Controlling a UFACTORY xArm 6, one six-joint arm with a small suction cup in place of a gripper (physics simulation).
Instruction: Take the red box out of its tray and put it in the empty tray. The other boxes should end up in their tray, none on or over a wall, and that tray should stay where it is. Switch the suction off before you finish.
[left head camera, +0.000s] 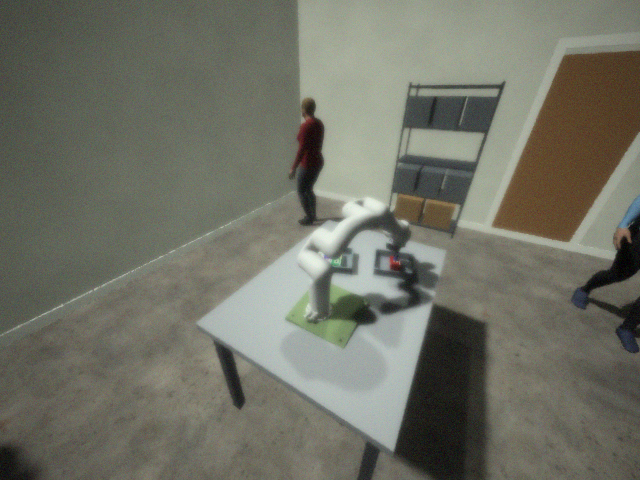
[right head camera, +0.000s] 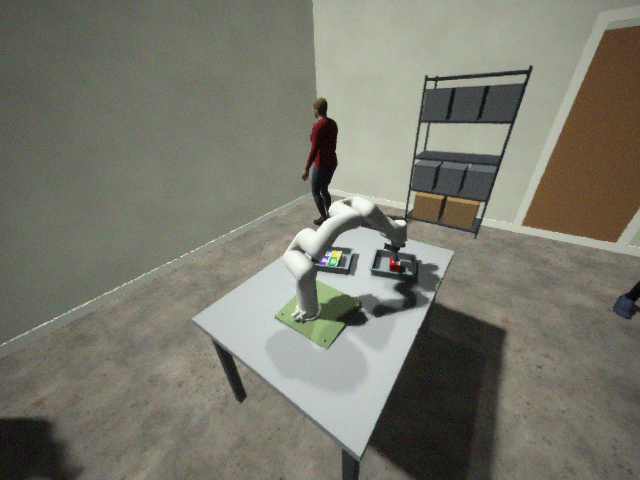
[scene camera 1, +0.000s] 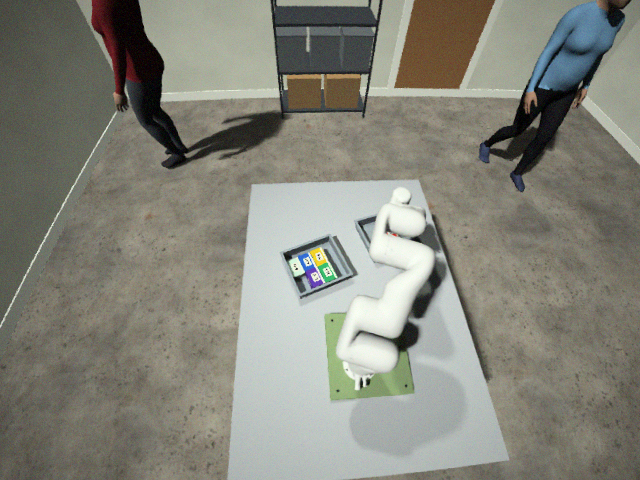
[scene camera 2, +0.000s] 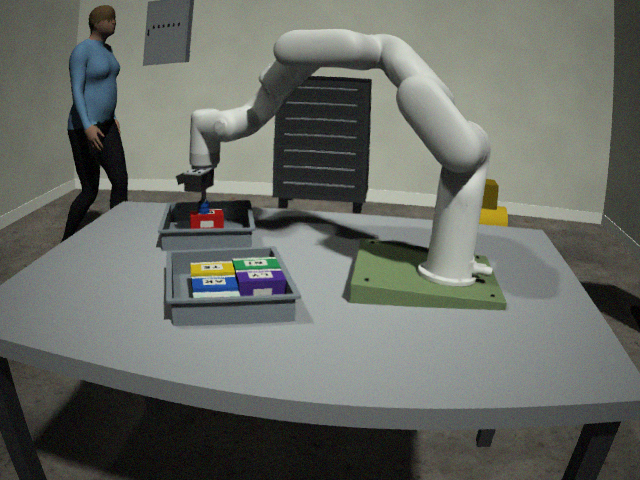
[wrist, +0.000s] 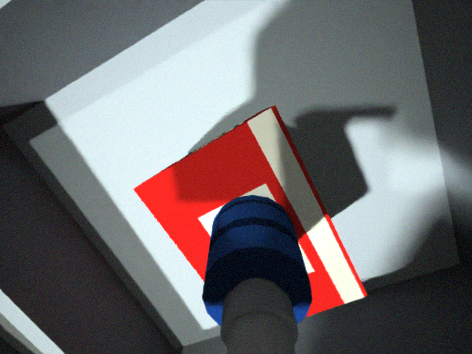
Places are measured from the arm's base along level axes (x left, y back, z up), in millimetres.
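Pixels of known places: hand, tool point: (left head camera: 395, 261) (right head camera: 394, 261) (scene camera 2: 203, 216) (wrist: 251, 218); arm's base, link origin: (left head camera: 319, 310) (right head camera: 308, 310) (scene camera 2: 447, 275).
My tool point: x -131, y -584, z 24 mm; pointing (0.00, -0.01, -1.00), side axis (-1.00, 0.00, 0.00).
Note:
Ahead of a thing's pixels: the offset from my tool point to its top centre. Level surfaces: height alone.
My suction cup (left head camera: 395, 256) (right head camera: 395, 258) (scene camera 2: 204, 209) (wrist: 256, 250) is blue and sits on the top face of the red box @[dx -2, dy +6, dz +11 mm] (left head camera: 394, 264) (right head camera: 394, 265) (scene camera 1: 393, 235) (scene camera 2: 206, 221) (wrist: 220, 175). The box is level, inside the walls of the right-hand tray @[dx +3, dy +9, dz +7 mm] (right head camera: 385, 275) (scene camera 1: 363, 237) (scene camera 2: 206, 240), at or close to its floor; a small gap cannot be ruled out. The other tray @[dx +324, dy +199, dz +7 mm] (scene camera 1: 328, 289) (scene camera 2: 232, 311) holds the yellow @[dx +311, dy +165, dz +5 mm] (scene camera 1: 318, 256) (scene camera 2: 211, 268), blue @[dx +360, dy +191, dz +0 mm] (scene camera 1: 306, 261) (scene camera 2: 214, 285), green @[dx +271, dy +238, dz +10 mm] (scene camera 1: 327, 272) (scene camera 2: 256, 262), purple @[dx +320, dy +264, dz +8 mm] (scene camera 1: 314, 277) (scene camera 2: 261, 283) and pale green @[dx +409, dy +218, dz -8 mm] (scene camera 1: 296, 267) boxes, all inside its walls.
The arm stands on a green base plate (left head camera: 336, 330) (right head camera: 330, 330) (scene camera 1: 336, 382) (scene camera 2: 429, 299) on the grey table @[dz -43 mm] (scene camera 1: 279, 387) (scene camera 2: 336, 361). In scene camera 1, the arm covers much of the right-hand tray. Two people (scene camera 1: 139, 67) (scene camera 1: 563, 67) stand on the floor beyond the table.

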